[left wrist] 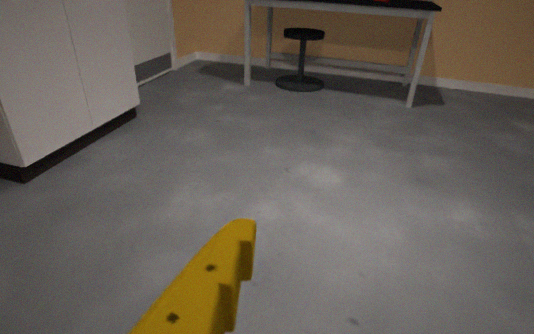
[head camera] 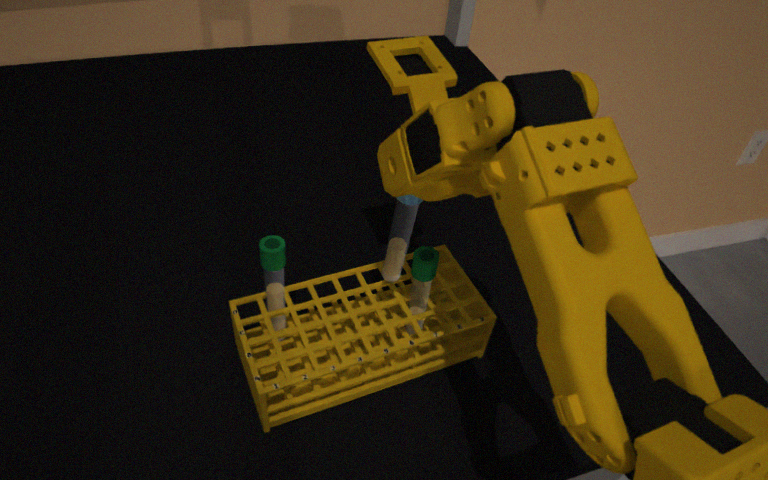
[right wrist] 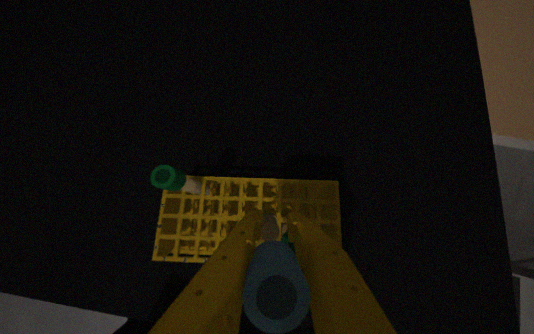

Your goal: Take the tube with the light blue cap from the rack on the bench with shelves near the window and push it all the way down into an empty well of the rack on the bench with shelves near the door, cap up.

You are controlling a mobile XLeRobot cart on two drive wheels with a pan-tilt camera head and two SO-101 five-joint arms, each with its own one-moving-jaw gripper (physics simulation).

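Frame: origin at the left arm's base, x down, y back, z left, level; centimetres.
Seen in the pictures: left hand at its tool point: (left wrist: 254, 242); right hand at its tool point: (head camera: 392, 183) (right wrist: 261, 221).
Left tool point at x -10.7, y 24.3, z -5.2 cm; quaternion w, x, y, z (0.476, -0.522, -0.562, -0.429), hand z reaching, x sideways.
Note:
Pixels of each thing's top centre, then the offset from my left tool point to it. "pt": a spot on its surface instead. Level surfaces: height alone.
- tube with the light blue cap, top centre: (right wrist: 274, 277) (head camera: 410, 168) dy -55.2, dx -7.5, dz -23.6 cm
- yellow rack at a spot on its surface: (head camera: 481, 336) pt dy -52.0, dx +9.0, dz -31.0 cm
- black bench top at its surface level: dx +12.0 cm
The tube with the light blue cap (head camera: 403, 223) (right wrist: 276, 295) is held cap up and leans a little. Its lower end shows over the back part of the yellow rack (head camera: 481, 336) (right wrist: 312, 187) in the head view; I cannot tell whether the end is inside a well. My right gripper (right wrist: 276, 220) is shut on this tube near its cap, with a jaw pressed on each side. In the head view its fingertips are hidden. My left gripper (left wrist: 245, 227) shows one notched jaw over the floor; it is fully open and empty.
One green-capped tube (head camera: 272, 254) (right wrist: 167, 177) stands in the rack's back left. Another green-capped tube (head camera: 424, 263) (right wrist: 285, 238) stands right beside the held tube. The rack is on a black bench top (head camera: 141, 169). A stool (left wrist: 304, 35) and a distant bench (left wrist: 340, 7) show in the left wrist view.

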